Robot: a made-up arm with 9 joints. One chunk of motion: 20 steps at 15 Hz.
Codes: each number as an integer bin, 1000 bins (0 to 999) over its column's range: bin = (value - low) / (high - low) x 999, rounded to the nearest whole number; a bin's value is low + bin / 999 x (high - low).
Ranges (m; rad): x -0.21..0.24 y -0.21..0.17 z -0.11..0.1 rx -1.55..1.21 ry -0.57..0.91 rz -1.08..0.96
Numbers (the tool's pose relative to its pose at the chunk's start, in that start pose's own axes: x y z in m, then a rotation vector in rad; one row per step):
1: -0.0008 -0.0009 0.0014 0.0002 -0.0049 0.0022
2: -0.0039 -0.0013 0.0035 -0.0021 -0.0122 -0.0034
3: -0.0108 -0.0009 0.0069 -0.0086 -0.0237 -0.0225
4: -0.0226 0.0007 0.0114 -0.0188 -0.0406 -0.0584
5: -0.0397 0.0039 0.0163 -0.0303 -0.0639 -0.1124
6: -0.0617 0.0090 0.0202 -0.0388 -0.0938 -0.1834
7: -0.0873 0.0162 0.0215 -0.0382 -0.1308 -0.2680
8: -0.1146 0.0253 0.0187 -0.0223 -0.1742 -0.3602
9: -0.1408 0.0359 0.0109 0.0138 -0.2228 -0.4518
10: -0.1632 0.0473 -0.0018 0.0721 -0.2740 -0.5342
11: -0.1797 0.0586 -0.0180 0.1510 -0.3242 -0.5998
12: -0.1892 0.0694 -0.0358 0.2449 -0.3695 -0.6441
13: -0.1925 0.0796 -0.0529 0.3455 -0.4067 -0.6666
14: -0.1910 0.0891 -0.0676 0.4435 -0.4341 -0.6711
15: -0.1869 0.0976 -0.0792 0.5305 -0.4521 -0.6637
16: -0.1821 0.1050 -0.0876 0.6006 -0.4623 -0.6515
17: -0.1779 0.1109 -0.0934 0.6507 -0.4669 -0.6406
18: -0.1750 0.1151 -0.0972 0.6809 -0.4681 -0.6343
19: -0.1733 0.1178 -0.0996 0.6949 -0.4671 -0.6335
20: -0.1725 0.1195 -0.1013 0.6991 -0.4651 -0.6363
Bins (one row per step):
1: 464 550 530 561 381 530
2: 458 549 540 560 377 527
3: 442 550 556 558 369 518
4: 416 554 578 554 357 500
5: 378 562 601 550 342 474
6: 329 576 619 547 321 439
7: 272 595 626 547 296 398
8: 212 619 612 553 267 352
9: 154 646 575 566 234 308
10: 104 676 515 587 200 267
11: 67 706 438 616 166 235
12: 46 735 353 650 135 213
13: 39 761 272 686 110 202
14: 42 786 202 722 92 200
15: 51 809 147 753 80 204
16: 62 828 107 778 73 210
17: 71 844 79 797 70 215
18: 78 855 61 807 69 218
19: 81 862 49 813 69 219
20: 83 866 41 814 71 217

